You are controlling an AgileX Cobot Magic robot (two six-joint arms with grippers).
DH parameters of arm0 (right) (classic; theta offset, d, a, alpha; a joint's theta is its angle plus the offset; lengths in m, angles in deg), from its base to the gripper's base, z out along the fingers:
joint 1: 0 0.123 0 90
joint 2: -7.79 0 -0.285 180
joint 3: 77.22 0 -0.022 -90
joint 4: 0 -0.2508 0 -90
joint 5: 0 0 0.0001 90
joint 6: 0 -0.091 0 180
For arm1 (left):
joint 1: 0 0.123 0 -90
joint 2: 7.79 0 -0.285 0
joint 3: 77.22 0 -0.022 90
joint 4: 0 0.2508 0 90
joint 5: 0 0 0.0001 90
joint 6: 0 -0.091 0 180
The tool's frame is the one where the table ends.
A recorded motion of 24 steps. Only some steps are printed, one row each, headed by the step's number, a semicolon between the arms.
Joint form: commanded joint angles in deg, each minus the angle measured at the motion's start. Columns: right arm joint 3, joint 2, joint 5, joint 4, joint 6, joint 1; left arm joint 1, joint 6, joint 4, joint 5, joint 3, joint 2.
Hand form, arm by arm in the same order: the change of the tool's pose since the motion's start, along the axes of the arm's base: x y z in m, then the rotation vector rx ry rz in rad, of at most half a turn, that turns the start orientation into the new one. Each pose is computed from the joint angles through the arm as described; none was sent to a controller.
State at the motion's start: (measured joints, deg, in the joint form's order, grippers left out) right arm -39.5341 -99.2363 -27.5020 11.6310 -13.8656 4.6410; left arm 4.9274 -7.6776 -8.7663 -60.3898 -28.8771 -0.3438
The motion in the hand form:
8: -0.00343 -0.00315 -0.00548 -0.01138 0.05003 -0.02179; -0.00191 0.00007 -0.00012 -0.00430 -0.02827 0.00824
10: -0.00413 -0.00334 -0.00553 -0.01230 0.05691 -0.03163; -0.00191 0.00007 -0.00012 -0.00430 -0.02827 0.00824
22: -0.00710 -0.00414 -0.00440 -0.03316 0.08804 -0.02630; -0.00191 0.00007 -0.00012 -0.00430 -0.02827 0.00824
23: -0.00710 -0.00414 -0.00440 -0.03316 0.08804 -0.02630; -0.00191 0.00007 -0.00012 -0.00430 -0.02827 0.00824
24: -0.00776 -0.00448 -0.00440 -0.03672 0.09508 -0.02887; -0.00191 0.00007 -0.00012 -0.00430 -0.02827 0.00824
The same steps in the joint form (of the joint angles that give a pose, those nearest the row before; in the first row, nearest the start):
8: 0.11 -1.09 -1.83 0.40 -0.92 -0.46; 0.12 0.46 0.11 0.80 0.23 -1.09
10: 0.11 -1.09 -2.29 0.40 -1.43 -0.46; 0.12 0.46 0.11 0.80 0.23 -1.09
22: 0.06 -0.86 -4.58 1.55 -2.01 -0.23; 0.12 0.46 0.11 0.80 0.23 -1.09
23: 0.06 -0.86 -4.58 1.55 -2.01 -0.23; 0.12 0.46 0.11 0.80 0.23 -1.09
24: 0.06 -0.86 -5.04 1.72 -2.24 -0.23; 0.12 0.46 0.11 0.80 0.23 -1.09

